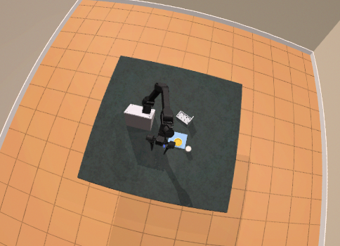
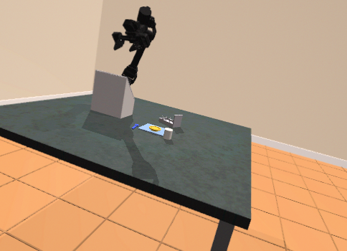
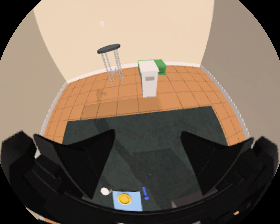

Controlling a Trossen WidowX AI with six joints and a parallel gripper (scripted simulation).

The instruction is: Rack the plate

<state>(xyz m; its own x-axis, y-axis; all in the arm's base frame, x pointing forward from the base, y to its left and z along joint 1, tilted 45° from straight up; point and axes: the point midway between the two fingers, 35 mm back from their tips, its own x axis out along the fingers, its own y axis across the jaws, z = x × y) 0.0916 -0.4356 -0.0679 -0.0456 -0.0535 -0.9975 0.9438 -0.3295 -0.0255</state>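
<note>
Now: the plate 170 mm ahead of my gripper tip, 220 mm to the left of it and 390 mm below it. Round my gripper tip: dish rack: 210 mm ahead, 450 mm to the left, 380 mm below; white cup: 260 mm ahead, 160 mm to the left, 380 mm below; blue spoon: 60 mm ahead, 210 mm to the left, 400 mm below.
</note>
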